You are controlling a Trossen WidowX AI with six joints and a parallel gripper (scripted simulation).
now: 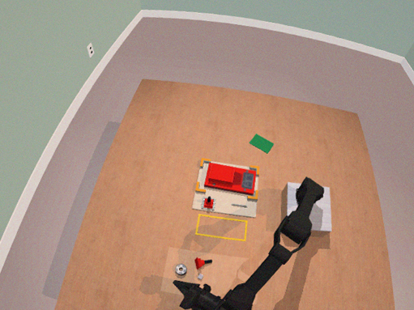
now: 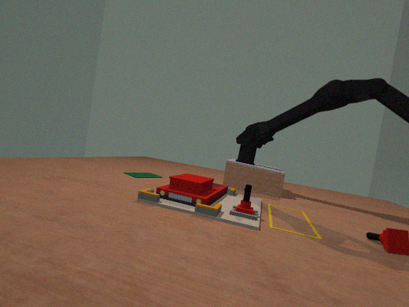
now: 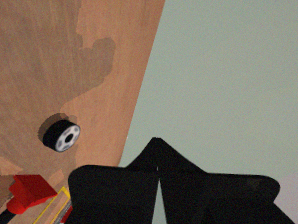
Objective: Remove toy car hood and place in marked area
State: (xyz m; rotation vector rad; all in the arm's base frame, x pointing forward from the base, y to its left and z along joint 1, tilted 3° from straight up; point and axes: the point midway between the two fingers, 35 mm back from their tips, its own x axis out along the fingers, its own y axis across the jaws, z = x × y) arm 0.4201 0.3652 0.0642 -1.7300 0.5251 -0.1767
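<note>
Right now the red hood is 130 mm behind my gripper tip, 450 mm to the right of it and 80 mm below it. The rest, counted from my gripper tip: green flat patch 310 mm behind, 660 mm to the right, 120 mm below; then cream base plate 150 mm behind, 420 mm to the right, 110 mm below.
</note>
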